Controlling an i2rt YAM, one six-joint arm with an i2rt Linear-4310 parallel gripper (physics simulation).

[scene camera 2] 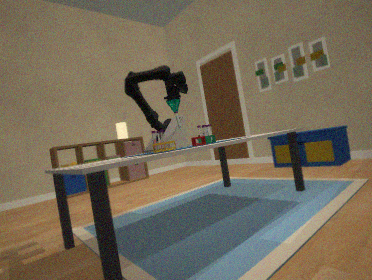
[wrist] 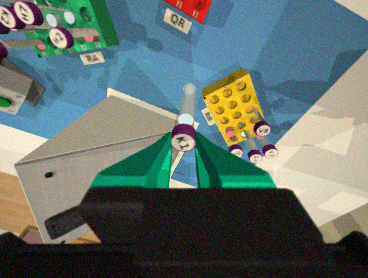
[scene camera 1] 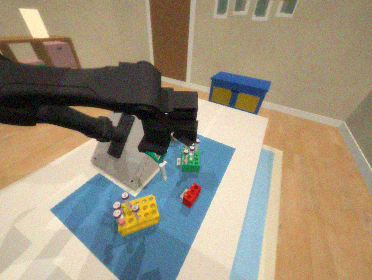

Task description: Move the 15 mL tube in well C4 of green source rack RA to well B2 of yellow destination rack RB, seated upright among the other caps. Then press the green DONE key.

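Frame: origin at the arm's base, x down, y ahead, z right, level; millimetres.
Seen in the pictures: gripper, fingertip midpoint: (scene camera 2: 175,112) (wrist: 183,138) (scene camera 1: 159,159); arm's base, link origin: (scene camera 1: 121,135).
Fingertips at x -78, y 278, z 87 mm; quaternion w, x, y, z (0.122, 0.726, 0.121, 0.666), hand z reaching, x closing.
Observation:
Offsets run from my fingertips to a thing's top centre. "pt": to the spot under its first point. Level surfaces: height alone.
My gripper (wrist: 183,138) (scene camera 2: 175,111) is shut on a clear tube {dx -8, dy +7, dz -3 mm} (wrist: 187,102) (scene camera 1: 163,171) with a purple cap marked K1, held high above the blue mat. The tube hangs down from the green fingertips. The yellow rack RB {dx +173, dy -27, dz +106 mm} (wrist: 232,102) (scene camera 1: 145,212) (scene camera 2: 165,146) holds several purple-capped tubes at one end; its other wells look open. The green rack RA {dx +173, dy +10, dz -225 mm} (wrist: 107,27) (scene camera 1: 191,166) (scene camera 2: 211,139) holds several purple-capped tubes. In the wrist view the green key {pt dx +156, dy -163, dz -330 mm} (wrist: 5,101) shows at the left edge on a grey box.
A small red rack QR {dx +173, dy +104, dz -53 mm} (scene camera 1: 192,195) (wrist: 197,7) stands on the blue mat {dx +223 mm} (scene camera 1: 167,245) between the other racks. A large grey slanted panel (wrist: 95,125) (scene camera 1: 112,160) stands beside the held tube, close to the arm.

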